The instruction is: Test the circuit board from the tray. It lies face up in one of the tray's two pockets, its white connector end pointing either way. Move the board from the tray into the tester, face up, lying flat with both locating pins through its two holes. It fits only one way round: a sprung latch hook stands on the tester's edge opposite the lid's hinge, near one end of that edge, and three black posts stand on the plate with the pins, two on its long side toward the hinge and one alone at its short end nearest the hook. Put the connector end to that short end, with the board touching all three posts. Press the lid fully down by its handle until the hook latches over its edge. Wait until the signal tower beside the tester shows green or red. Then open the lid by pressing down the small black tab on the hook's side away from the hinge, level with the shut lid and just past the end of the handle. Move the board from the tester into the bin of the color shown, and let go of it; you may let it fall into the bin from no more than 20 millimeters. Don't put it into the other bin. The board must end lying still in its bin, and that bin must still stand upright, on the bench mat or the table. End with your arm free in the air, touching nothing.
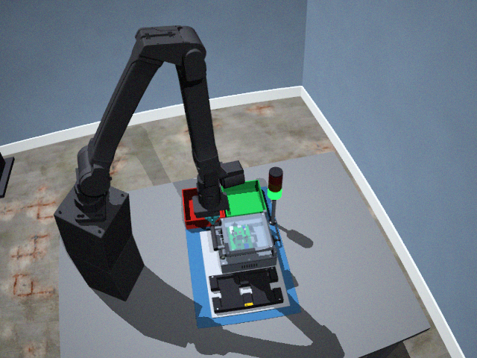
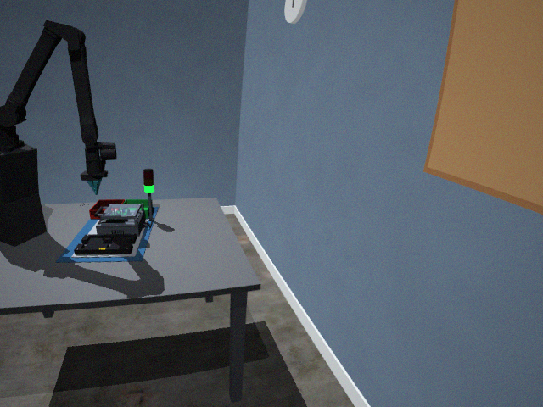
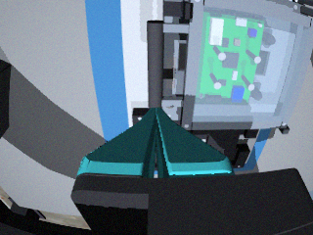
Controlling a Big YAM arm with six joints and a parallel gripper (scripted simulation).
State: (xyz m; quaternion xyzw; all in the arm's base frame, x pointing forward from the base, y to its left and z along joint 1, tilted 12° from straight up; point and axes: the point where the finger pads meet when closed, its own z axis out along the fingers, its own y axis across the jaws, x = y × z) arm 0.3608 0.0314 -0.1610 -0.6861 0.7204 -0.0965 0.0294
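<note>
Right now my hand is 9 cm above the black latch hook, 6 cm to the right of it and 2 cm short of it. Also, from my hand: red bin 20 cm to the left, 16 cm below, 1 cm behind; green circuit board 11 cm below, 8 cm ahead; clear lid 9 cm below, 9 cm ahead.
</note>
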